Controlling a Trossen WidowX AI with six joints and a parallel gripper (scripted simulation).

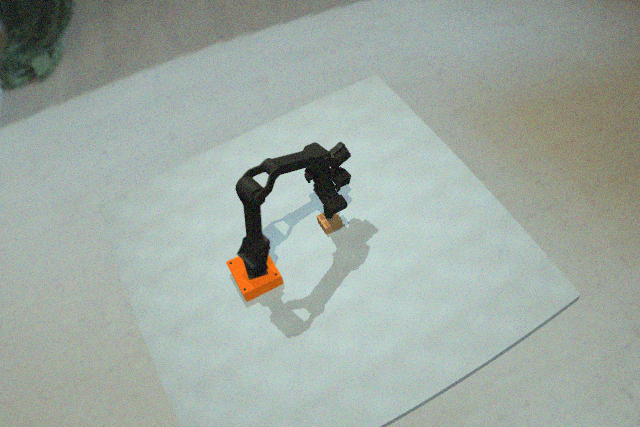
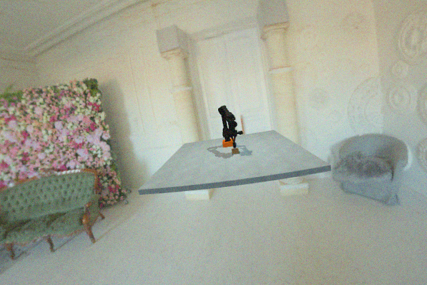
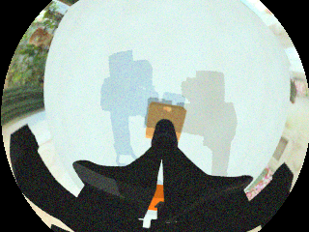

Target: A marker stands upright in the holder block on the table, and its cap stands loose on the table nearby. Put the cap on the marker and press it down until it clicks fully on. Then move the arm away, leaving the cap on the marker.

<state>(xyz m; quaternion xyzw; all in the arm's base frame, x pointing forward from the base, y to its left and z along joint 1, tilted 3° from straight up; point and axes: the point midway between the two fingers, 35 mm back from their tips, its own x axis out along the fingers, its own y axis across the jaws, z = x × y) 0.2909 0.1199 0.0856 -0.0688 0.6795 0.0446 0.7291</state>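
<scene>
My gripper tip is now 20 mm above the marker cap and 10 mm past it.
</scene>
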